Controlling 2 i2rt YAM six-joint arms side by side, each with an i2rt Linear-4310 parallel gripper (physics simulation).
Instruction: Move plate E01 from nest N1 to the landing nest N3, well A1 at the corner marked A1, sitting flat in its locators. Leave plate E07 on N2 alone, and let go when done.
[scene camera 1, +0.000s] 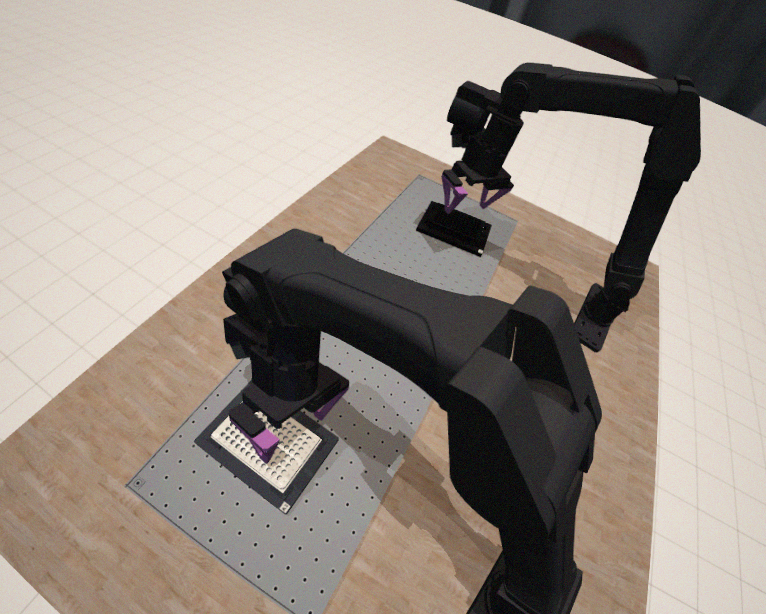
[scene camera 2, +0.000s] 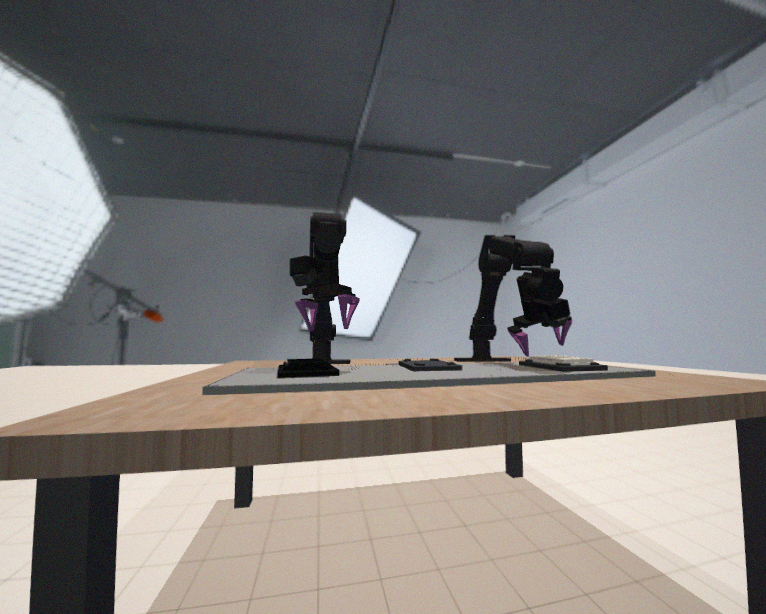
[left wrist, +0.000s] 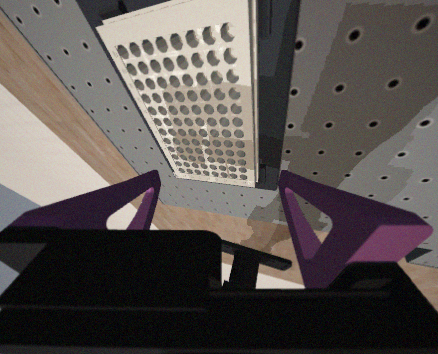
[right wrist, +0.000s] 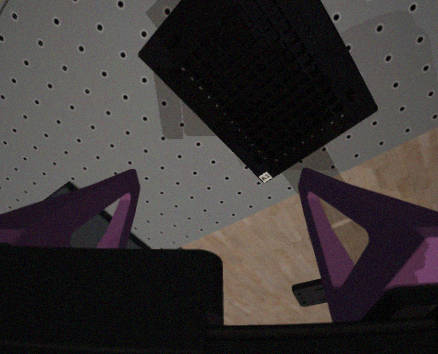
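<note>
A white plate with rows of wells (scene camera 1: 294, 448) (scene camera 2: 562, 360) (left wrist: 185, 100) sits on a dark nest (scene camera 1: 249, 475) (left wrist: 272, 125), which has an A1 tag (scene camera 1: 285, 506). My left gripper (scene camera 1: 293, 438) (scene camera 2: 544, 349) (left wrist: 219, 176) is open and empty, close above this plate. A black plate (scene camera 1: 457, 223) (scene camera 2: 306, 366) (right wrist: 260, 85) sits on another nest, also tagged A1 (right wrist: 265, 177). My right gripper (scene camera 1: 466, 208) (scene camera 2: 329, 328) (right wrist: 219, 177) is open and empty, above the black plate. A third nest (scene camera 2: 441, 367) stands between them without a plate, hidden in scene camera 1. Plate and nest numbers are unreadable.
The nests stand on a grey perforated board (scene camera 1: 191, 473) (scene camera 2: 377, 381) on the wooden table (scene camera 1: 95, 434) (scene camera 2: 383, 412). My left arm (scene camera 1: 364, 307) reaches across the middle of the board in scene camera 1. The right arm's base (scene camera 1: 592, 326) stands beside the board.
</note>
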